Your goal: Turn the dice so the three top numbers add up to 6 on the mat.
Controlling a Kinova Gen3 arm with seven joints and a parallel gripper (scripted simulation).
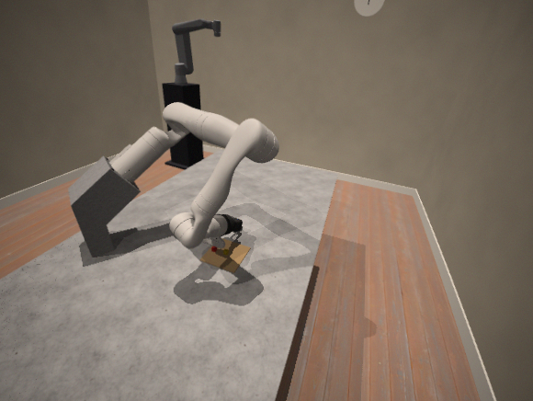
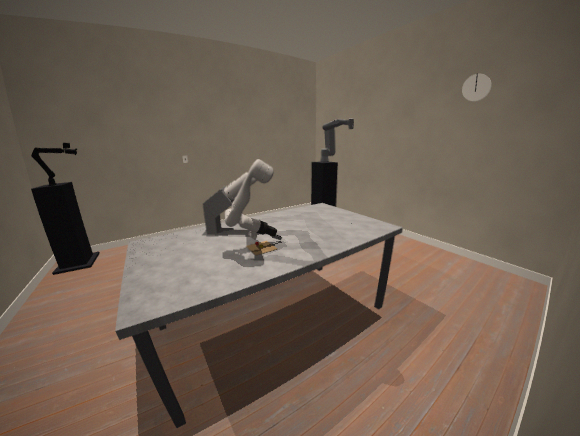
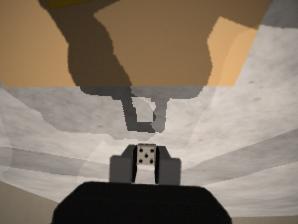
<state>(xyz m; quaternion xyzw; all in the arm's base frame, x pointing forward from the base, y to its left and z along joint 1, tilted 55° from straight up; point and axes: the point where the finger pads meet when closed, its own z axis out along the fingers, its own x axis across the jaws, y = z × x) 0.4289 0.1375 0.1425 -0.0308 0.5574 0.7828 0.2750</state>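
Now: hand 1 cm to the right of the white die and 1 cm above it. Round my hand: tan mat: 13 cm to the right, 3 cm below, 2 cm ahead; red die: 13 cm to the right, 2 cm below, 2 cm behind; yellow die: 13 cm to the right, 2 cm below, 2 cm ahead.
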